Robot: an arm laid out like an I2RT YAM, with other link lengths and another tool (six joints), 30 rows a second.
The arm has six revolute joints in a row. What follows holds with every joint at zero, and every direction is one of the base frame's. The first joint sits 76.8 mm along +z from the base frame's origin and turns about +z. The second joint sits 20.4 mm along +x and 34.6 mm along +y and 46.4 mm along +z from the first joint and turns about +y. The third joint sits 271.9 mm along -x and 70.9 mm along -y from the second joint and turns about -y. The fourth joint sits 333.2 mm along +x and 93.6 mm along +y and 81.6 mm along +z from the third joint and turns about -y. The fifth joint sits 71.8 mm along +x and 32.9 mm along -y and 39.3 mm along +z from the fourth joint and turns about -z. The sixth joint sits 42.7 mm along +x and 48.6 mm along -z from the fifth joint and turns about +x. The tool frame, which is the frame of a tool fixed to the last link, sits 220 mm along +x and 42 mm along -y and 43 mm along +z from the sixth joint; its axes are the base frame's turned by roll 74.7, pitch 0.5 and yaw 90 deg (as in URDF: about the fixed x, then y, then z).
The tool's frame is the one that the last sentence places.
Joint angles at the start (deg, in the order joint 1, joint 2, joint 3, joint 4, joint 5, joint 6): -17.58 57.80 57.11 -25.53 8.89 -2.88
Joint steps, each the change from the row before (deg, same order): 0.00 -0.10 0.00 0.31 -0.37 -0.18; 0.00 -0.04 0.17 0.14 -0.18 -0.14; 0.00 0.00 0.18 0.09 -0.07 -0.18; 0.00 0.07 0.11 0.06 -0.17 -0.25; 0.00 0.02 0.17 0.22 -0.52 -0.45; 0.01 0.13 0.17 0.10 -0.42 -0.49; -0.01 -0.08 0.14 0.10 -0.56 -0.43; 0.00 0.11 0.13 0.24 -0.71 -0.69; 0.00 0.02 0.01 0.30 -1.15 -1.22; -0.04 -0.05 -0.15 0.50 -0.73 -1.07; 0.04 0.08 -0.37 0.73 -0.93 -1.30; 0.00 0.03 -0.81 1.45 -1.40 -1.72
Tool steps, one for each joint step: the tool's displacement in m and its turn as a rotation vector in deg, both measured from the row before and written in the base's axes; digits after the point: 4 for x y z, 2 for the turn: 0.0013 0.0015 0.0024 -0.11 -0.37 0.41; 0.0007 0.0007 0.0030 -0.14 -0.30 0.22; 0.0005 0.0003 0.0026 -0.20 -0.19 0.14; 0.0010 0.0007 0.0010 -0.16 -0.02 0.26; 0.0021 0.0021 0.0029 -0.27 -0.24 0.66; 0.0020 0.0018 0.0014 -0.28 0.01 0.59; 0.0015 0.0024 0.0028 -0.23 -0.21 0.68; 0.0029 0.0030 0.0019 -0.38 -0.07 0.93; 0.0039 0.0053 0.0018 -0.67 0.03 1.54; 0.0027 0.0032 0.0018 -0.75 -0.10 1.05; 0.0042 0.0046 -0.0005 -0.85 0.06 1.41; 0.0059 0.0064 -0.0009 -1.16 -0.20 1.96
